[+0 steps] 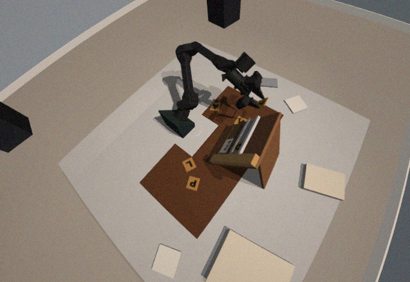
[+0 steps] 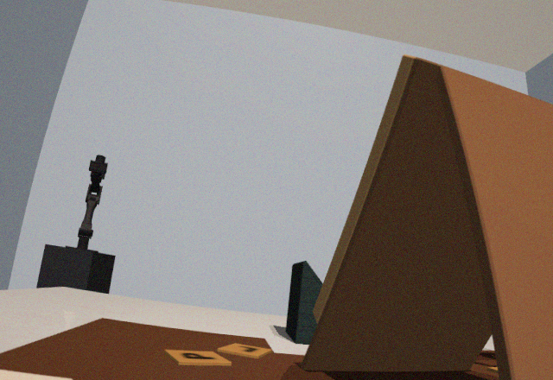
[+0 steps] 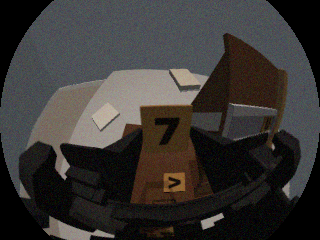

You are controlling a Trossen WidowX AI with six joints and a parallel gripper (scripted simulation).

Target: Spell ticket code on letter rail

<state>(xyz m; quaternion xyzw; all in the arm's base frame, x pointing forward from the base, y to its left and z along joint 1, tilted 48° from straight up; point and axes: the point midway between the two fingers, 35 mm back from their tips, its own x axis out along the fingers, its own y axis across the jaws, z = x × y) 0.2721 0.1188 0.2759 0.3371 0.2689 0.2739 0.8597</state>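
Right now my gripper tip is 23 cm to the left of the white ticket, 9 cm above it and 1 cm short of it. Also, from my gripper tip: letter tile (right at my gripper tip); brown mat (26 cm to the right, 18 cm below, 8 cm behind); grey slab (28 cm to the left, 18 cm below, 15 cm behind).
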